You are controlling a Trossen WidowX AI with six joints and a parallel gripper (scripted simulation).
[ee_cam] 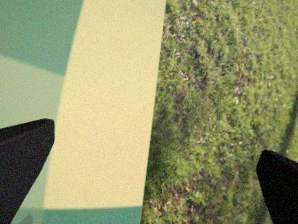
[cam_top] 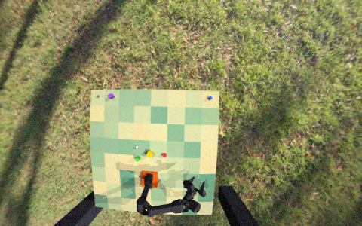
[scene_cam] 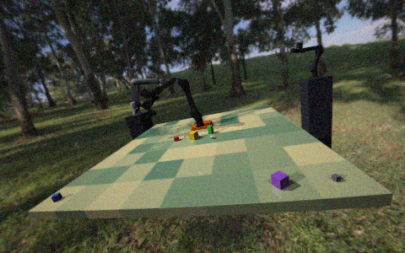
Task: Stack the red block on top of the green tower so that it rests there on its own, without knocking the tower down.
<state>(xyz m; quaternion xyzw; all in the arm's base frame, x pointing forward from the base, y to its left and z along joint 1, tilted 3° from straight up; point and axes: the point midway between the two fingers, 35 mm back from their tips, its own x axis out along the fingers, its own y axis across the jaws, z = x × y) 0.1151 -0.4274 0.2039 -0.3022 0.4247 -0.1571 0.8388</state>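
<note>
Now: gripper tip 31 cm to the right of the red block, 19 cm above it and 9 cm short of it. Also, from my gripper tip: small white bit 58 cm to the left, 20 cm below, 14 cm ahead; then blue block 67 cm ahead, 20 cm below, 7 cm to the right; then yellow block 45 cm to the left, 18 cm below, 9 cm ahead.
</note>
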